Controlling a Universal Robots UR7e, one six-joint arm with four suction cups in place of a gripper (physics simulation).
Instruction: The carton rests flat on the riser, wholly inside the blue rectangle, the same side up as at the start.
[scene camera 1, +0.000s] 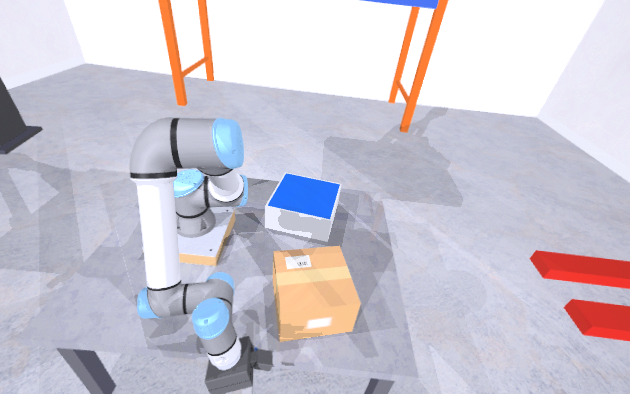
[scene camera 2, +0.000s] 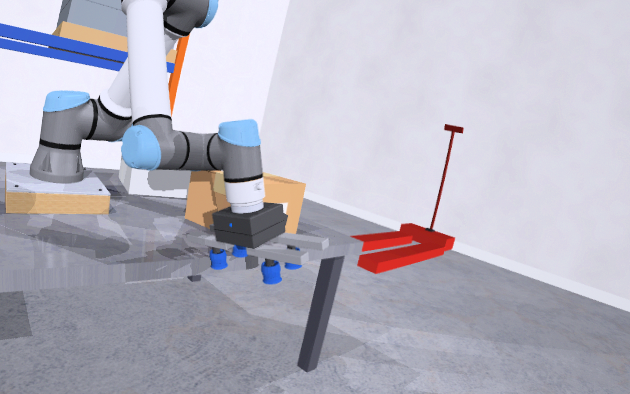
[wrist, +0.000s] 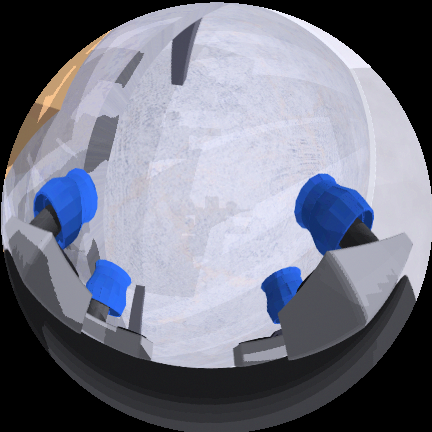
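The brown carton (scene camera 1: 315, 300) (scene camera 2: 202, 200) (wrist: 62, 87) stands upright on the table (scene camera 1: 387, 325) (scene camera 2: 50, 240), with a tape strip and a barcode label on its top and a white label on one side. The white riser (scene camera 1: 272, 220) (scene camera 2: 140, 182) stands behind it, apart from it, and the blue rectangle (scene camera 1: 305, 195) covers the riser's top. My gripper (scene camera 1: 230, 372) (scene camera 2: 255, 261) (wrist: 205, 235) is beside the carton, low at the table's near edge. Its four blue cups face down and touch nothing visible; the gripper is open and empty. The cups are hidden in scene camera 1.
The arm's base plate (scene camera 1: 200, 250) (scene camera 2: 57, 202) is on the table, left of the riser. A red pallet jack (scene camera 1: 590, 270) (scene camera 2: 407, 255) is on the floor to the right. A rack with orange posts (scene camera 1: 422, 75) and blue beams (scene camera 2: 90, 50) stands behind. A dark table leg (scene camera 2: 320, 320) is below the gripper.
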